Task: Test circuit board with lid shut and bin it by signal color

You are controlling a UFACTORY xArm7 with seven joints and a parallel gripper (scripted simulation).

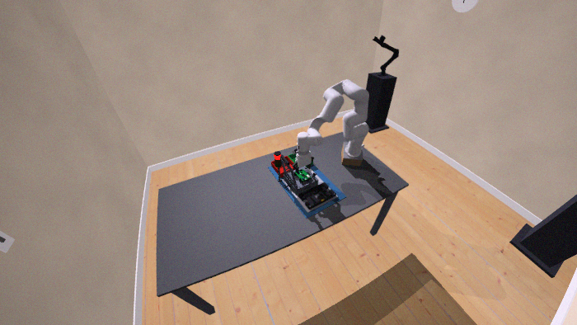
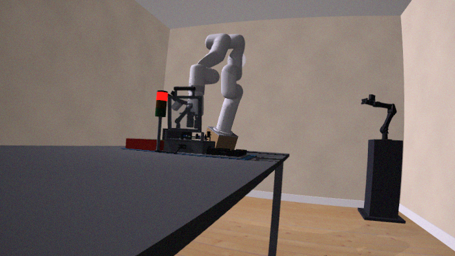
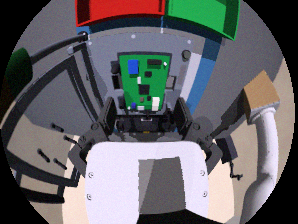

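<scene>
Now: the green circuit board 5 cm below my hand. Round my hand: red bin (19 cm to the right, 11 cm below, 7 cm ahead); tester plate (5 cm below, 1 cm to the left, 1 cm ahead); clear lid (12 cm ahead, 6 cm above, 1 cm to the left).
</scene>
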